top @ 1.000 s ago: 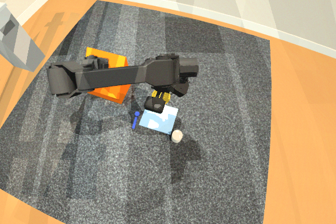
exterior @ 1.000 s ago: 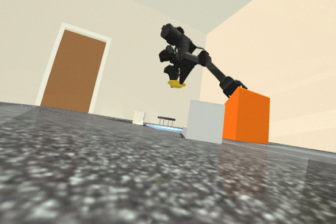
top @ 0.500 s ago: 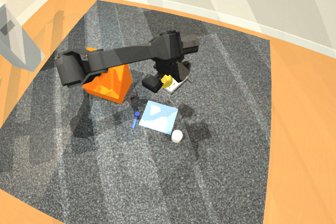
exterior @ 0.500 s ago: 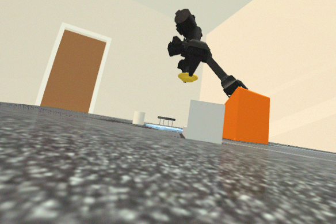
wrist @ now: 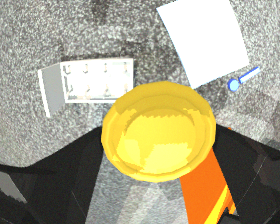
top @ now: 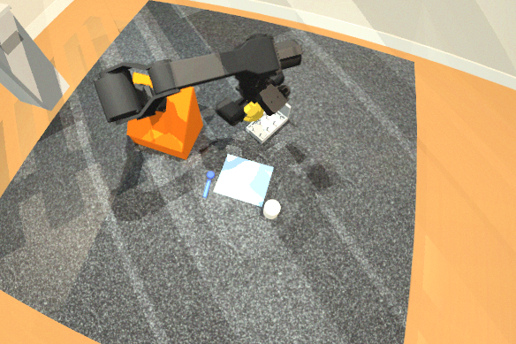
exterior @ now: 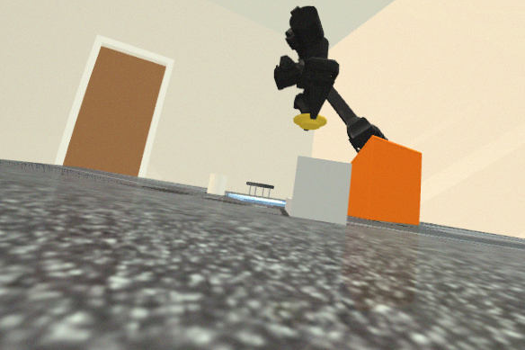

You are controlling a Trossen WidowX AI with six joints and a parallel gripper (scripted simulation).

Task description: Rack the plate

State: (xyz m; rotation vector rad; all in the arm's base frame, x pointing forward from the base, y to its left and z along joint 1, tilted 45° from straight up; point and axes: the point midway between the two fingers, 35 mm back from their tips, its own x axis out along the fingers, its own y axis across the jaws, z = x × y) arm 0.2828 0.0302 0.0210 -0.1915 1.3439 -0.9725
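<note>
Right now my gripper tip is 4 cm short of the dish rack, 8 cm to the right of it and 15 cm above it. Also, from my gripper tip: yellow plate (1 cm above); blue spoon (9 cm behind, 16 cm to the right, 17 cm below); light blue mat (1 cm ahead, 13 cm to the right, 17 cm below).
</note>
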